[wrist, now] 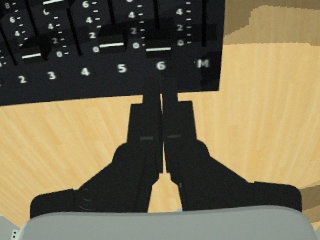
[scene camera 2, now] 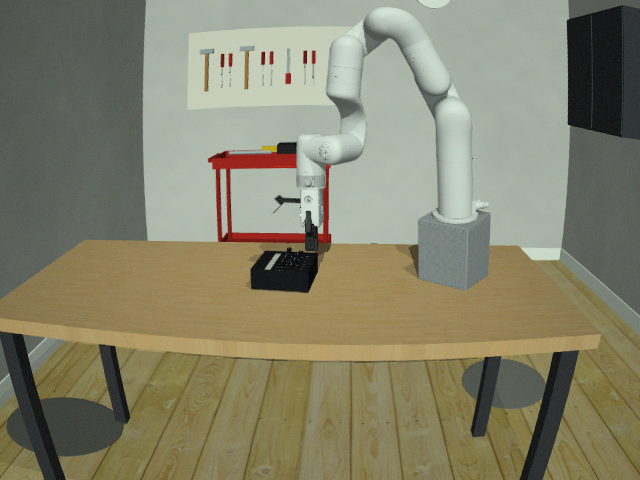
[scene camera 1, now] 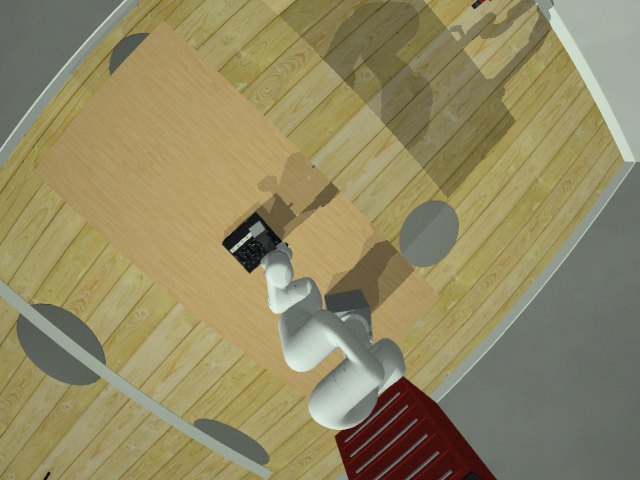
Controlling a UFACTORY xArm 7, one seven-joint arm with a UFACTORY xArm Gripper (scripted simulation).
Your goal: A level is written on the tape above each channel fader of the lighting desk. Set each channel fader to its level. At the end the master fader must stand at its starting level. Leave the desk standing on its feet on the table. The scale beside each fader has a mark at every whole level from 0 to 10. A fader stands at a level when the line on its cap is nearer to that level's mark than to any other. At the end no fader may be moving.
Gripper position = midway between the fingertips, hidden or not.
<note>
I see my gripper (scene camera 2: pixel 311 250).
My gripper shows as well in the wrist view (wrist: pixel 162 98).
</note>
